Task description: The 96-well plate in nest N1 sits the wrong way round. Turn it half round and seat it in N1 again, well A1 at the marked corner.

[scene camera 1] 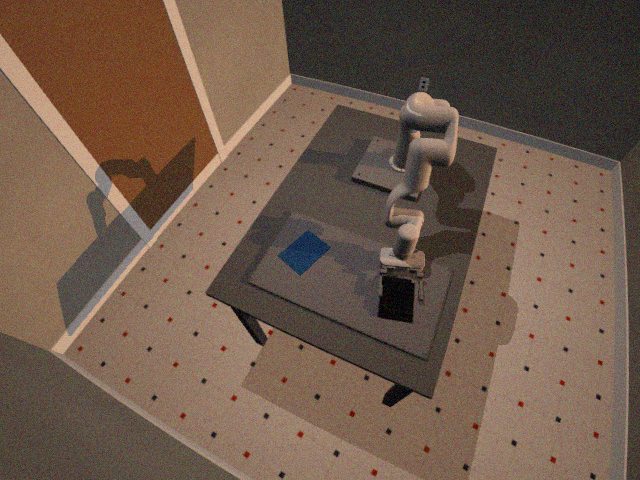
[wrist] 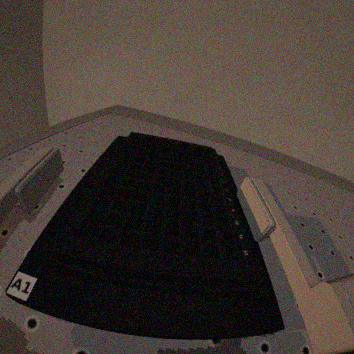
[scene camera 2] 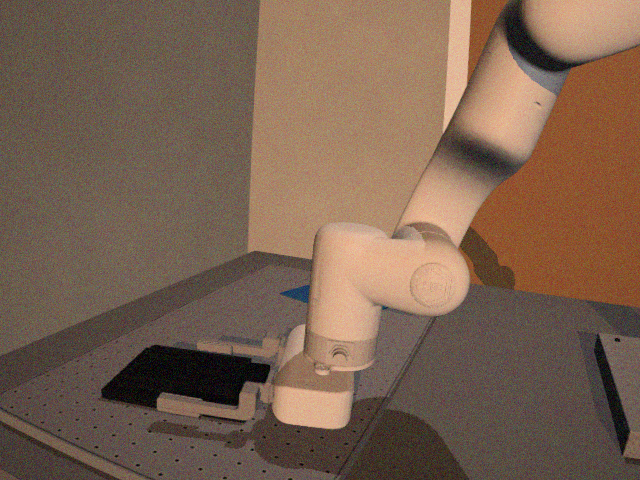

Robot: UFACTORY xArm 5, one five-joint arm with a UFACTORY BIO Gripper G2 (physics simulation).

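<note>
The 96-well plate (scene camera 1: 397,302) (scene camera 2: 191,369) (wrist: 155,215) is very dark and lies flat in the equally dark nest N1 (wrist: 150,322); their outlines are hard to tell apart. A white label "A1" (wrist: 22,286) shows at the near left corner in the wrist view; whether it belongs to the plate or the nest is not clear. Small pale marks run along the plate's right side there. My gripper (scene camera 1: 401,294) (scene camera 2: 178,373) (wrist: 152,192) is open. Its fingers lie low along the plate's two long sides, with a gap on each side in the wrist view. The wells are too dark to make out.
A blue flat rectangle (scene camera 1: 303,252) (scene camera 2: 295,293) lies on the perforated board (scene camera 1: 320,291) (scene camera 2: 77,428), at the other end from the plate. The arm's base plate (scene camera 1: 374,160) (scene camera 2: 628,382) is at the back of the table. The board's raised edge runs near the table's front edge.
</note>
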